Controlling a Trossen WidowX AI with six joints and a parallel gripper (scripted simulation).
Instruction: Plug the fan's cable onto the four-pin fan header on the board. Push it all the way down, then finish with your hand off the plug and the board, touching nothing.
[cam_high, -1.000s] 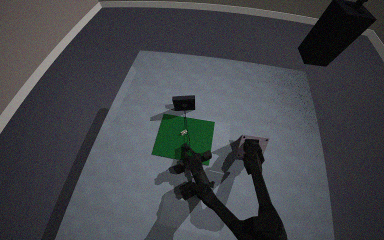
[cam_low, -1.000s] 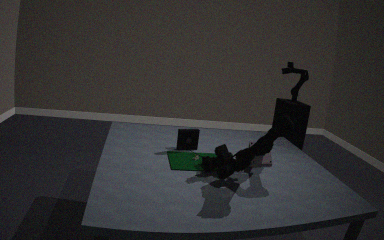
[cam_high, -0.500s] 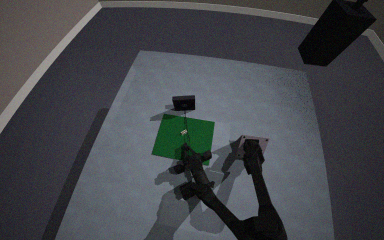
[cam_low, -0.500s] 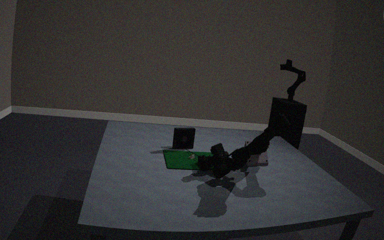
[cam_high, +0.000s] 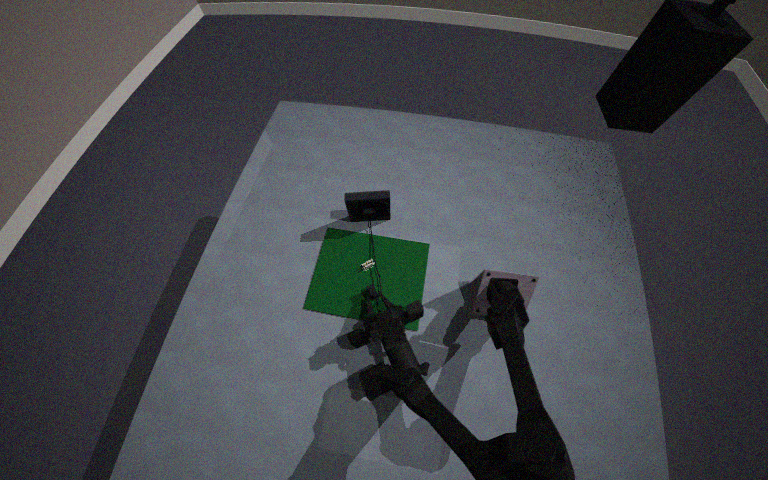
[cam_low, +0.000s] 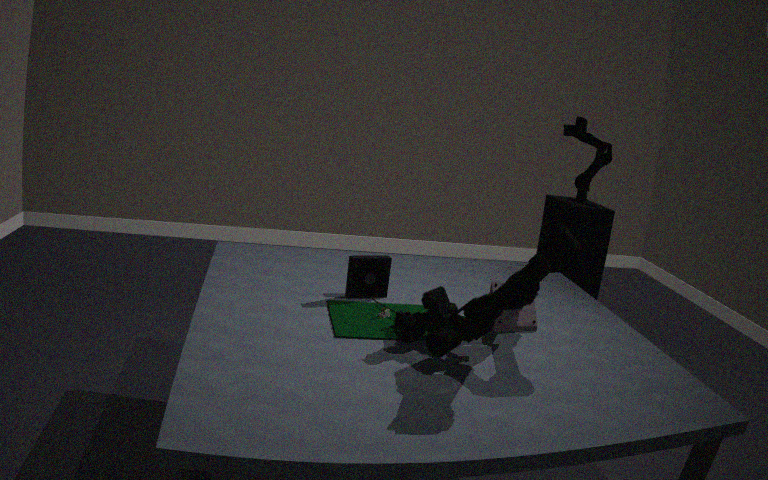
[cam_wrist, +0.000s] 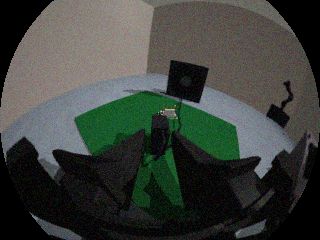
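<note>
Now: gripper tip 6 cm to the left of the green board, 5 cm above it and 2 cm short of it. The rest, counted from my gripper tip: pale four-pin header: 9 cm to the right, 4 cm below, 3 cm ahead; black fan: 23 cm to the right, 4 cm ahead, 2 cm above.
</note>
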